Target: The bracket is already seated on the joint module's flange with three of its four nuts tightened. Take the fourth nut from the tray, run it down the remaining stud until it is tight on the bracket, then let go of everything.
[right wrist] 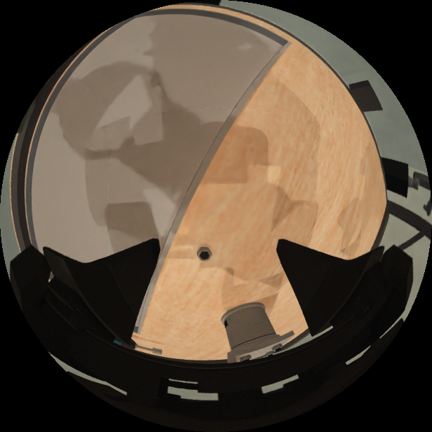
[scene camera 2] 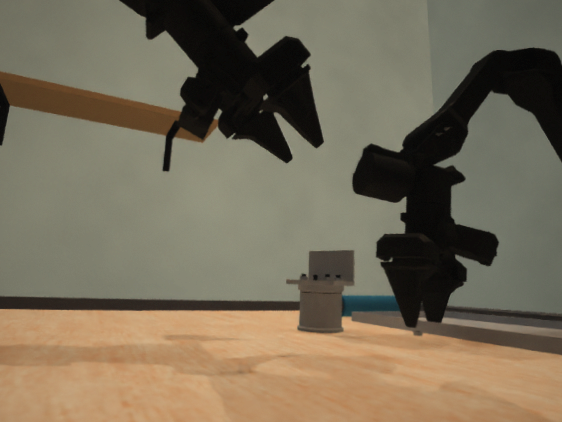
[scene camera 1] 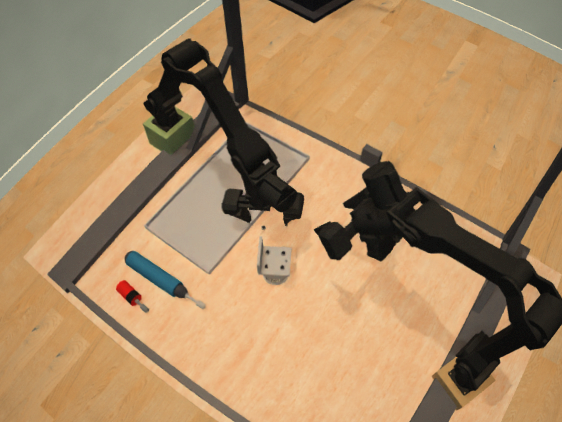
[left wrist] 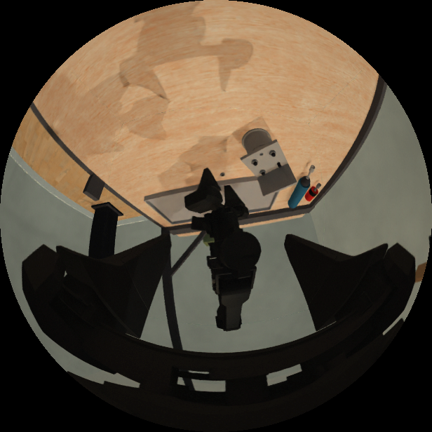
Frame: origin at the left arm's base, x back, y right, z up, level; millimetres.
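Where they show: left gripper, fingertip midpoint: (scene camera 2: 303,153) (scene camera 1: 330,217); right gripper, fingertip midpoint: (scene camera 2: 423,329) (scene camera 1: 268,223); left arm's base, origin of the base link: (scene camera 1: 466,376); right arm's base, origin of the base link: (scene camera 1: 167,120).
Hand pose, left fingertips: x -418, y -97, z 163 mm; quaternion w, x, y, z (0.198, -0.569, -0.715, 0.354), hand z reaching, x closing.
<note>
Each offset is from my left fingertips to the top centre of the thing.
The loose nut {dx -160, dy -74, dz -203 mm} (scene camera 1: 263,227) (scene camera 2: 418,332) (left wrist: 222,174) (right wrist: 204,253) lies on the table just outside the grey tray {dx -299, dy -98, dz -192 mm} (scene camera 1: 185,240) (scene camera 2: 490,330) (right wrist: 60,190). The joint module {dx -40, dy -110, dz -134 mm} (scene camera 2: 321,310) (left wrist: 256,140) (right wrist: 250,325) stands upright and carries the grey bracket (scene camera 1: 276,255) (scene camera 2: 331,265) (left wrist: 277,180). In the left wrist view three studs carry nuts; the one by the upright plate looks bare. My right gripper (scene camera 1: 268,221) (scene camera 2: 423,323) (left wrist: 216,175) (right wrist: 219,246) is open, pointing down low over the nut, with nothing between its fingers. My left gripper (scene camera 1: 330,217) (scene camera 2: 305,154) is open and empty, high above the table.
A blue screwdriver {dx -149, dy -351, dz -168 mm} (scene camera 1: 152,272) (scene camera 2: 370,305) (left wrist: 299,192) and a shorter red one {dx -147, dy -436, dz -174 mm} (scene camera 1: 128,292) (left wrist: 311,194) lie beyond the bracket, near the table's frame. The bracketed module stands close to the right gripper, at the lower edge of the right wrist view.
</note>
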